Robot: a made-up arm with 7 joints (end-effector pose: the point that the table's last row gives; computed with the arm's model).
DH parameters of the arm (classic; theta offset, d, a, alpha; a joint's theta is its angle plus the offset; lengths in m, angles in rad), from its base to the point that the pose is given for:
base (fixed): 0 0 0 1.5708
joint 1: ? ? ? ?
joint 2: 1.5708 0 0 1.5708
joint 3: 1.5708 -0.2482 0 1.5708
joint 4: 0 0 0 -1.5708
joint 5: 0 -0.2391 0 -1.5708
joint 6: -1.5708 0 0 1.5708
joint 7: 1.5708 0 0 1.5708
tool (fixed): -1.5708 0 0 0
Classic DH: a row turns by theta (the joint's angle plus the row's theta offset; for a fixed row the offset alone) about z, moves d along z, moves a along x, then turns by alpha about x.
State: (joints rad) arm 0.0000 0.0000 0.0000 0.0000 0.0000 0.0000 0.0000
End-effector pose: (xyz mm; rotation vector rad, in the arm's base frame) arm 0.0 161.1 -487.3 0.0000 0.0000 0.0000
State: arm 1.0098 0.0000 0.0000 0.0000 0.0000 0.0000 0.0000
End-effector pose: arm 412.6 161.1 -259.3 0.0000 -1.0098 0.0000
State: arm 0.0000 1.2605 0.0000 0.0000 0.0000 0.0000 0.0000
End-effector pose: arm 0.0 625.1 -148.8 1.2605 0.0000 0.0000
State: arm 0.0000 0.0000 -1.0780 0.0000 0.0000 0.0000 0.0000
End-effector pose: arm 0.0 161.1 -487.3 0.0000 0.0000 -1.0780
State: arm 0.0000 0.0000 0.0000 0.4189 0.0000 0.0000 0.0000
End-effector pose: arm 97.3 161.1 -466.6 0.0000 -0.4189 0.0000
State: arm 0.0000 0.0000 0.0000 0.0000 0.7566 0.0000 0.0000
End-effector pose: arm 0.0 161.1 -487.3 0.0000 0.0000 0.7566
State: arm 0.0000 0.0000 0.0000 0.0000 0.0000 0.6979 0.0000
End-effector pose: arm 0.0 161.1 -487.3 0.0000 0.6979 0.0000
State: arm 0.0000 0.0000 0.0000 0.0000 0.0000 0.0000 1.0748
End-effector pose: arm 0.0 161.1 -487.3 -1.0748 0.0000 0.0000
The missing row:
joint 1: 1.5708 -0.1611 0 1.5708
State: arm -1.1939 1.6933 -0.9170 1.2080 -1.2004 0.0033 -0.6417
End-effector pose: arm -75.9 513.3 -176.2 -0.5007 -0.1642 -2.8119
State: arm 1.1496 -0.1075 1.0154 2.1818 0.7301 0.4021 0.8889
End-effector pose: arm 159.3 314.6 41.8 0.4951 2.8631 0.1857
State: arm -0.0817 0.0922 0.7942 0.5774 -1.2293 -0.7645 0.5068
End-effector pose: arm 55.4 295.1 -444.1 -0.0854 -0.7404 -0.8720
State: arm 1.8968 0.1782 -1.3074 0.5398 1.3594 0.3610 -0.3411
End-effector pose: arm 432.3 124.7 179.9 0.0506 -1.6774 -0.0489
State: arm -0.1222 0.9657 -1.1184 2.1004 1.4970 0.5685 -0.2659
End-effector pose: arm 62.1 160.3 -234.4 -0.7820 0.0635 -0.2897
